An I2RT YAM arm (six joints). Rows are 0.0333 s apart.
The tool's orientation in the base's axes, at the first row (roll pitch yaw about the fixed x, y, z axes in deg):
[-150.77 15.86 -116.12]
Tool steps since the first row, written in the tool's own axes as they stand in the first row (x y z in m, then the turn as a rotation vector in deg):
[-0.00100 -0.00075 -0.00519 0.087 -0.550 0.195]
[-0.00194 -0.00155 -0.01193 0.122 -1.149 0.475]
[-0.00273 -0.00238 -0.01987 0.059 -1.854 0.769]
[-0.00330 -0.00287 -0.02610 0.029 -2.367 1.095]
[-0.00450 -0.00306 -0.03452 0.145 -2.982 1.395]
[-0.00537 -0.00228 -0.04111 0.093 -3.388 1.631]
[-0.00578 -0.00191 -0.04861 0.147 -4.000 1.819]
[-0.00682 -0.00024 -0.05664 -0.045 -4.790 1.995]
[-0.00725 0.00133 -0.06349 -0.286 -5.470 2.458]
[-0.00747 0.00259 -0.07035 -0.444 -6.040 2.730]
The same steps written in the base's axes. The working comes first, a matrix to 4 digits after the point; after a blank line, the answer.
The tool's axes in the first row as the columns of a matrix, in the base's axes (used below as rounded here):
[-0.4235 -0.7248 0.5434]
[-0.8637 0.5040 -0.0008]
[-0.2733 -0.4697 -0.8394]

[-0.00185 0.00049 0.00498 0.468 -0.352 0.071]
[-0.00454 0.00090 0.01127 1.039 -0.685 0.108]
[-0.00792 0.00117 0.01854 1.737 -0.986 0.209]
[-0.01071 0.00142 0.02416 2.298 -1.219 0.185]
[-0.01463 0.00237 0.03164 2.858 -1.629 0.190]
[-0.01841 0.00352 0.03705 3.303 -1.789 0.197]
[-0.02258 0.00407 0.04328 3.825 -2.144 0.312]
[-0.02772 0.00581 0.04952 4.575 -2.377 0.588]
[-0.03239 0.00698 0.05465 5.421 -2.512 0.584]
[-0.03694 0.00781 0.05988 6.049 -2.663 0.667]

